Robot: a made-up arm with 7 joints.
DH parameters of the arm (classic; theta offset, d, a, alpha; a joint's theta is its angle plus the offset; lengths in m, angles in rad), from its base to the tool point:
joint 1: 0 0.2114 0 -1.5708
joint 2: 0 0 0 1.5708
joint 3: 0 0.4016 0.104 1.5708
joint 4: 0 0 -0.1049 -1.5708
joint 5: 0 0.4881 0 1.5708
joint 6: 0 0 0.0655 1.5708
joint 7: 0 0 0 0
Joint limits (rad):
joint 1: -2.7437..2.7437
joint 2: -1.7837..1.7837
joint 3: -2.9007..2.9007
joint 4: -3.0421..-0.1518
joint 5: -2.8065..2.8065
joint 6: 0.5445..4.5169
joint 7: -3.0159..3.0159
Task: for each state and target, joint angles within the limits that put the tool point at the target. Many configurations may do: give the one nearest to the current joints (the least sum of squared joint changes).
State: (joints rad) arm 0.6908 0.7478 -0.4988 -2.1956 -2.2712 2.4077 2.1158
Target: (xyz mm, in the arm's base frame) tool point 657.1 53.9 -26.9
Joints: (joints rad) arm 0.5683 0.8783 -0.5624 -1.9084 -2.2478 2.3389 2.1158
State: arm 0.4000 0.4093 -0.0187 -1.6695 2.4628 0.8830 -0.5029
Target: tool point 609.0 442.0 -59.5
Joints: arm 0.5390 0.9515 0.0635 -1.7246 2.4626 0.9175 -0.5029
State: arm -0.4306 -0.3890 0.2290 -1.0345 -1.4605 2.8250 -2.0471
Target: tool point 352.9 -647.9 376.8
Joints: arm -0.9776 0.3723 -0.2094 -1.7392 -1.5422 2.7978 -2.0471
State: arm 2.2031 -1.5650 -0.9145 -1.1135 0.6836 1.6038 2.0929
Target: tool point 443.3 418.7 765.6
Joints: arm 2.7437 -1.0393 -1.0063 -1.5952 0.6838 1.5780 2.0929
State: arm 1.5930 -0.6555 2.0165 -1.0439 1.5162 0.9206 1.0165
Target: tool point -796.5 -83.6 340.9
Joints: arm 0.9522 -0.8642 1.8994 -1.5998 1.4781 0.9365 1.0165
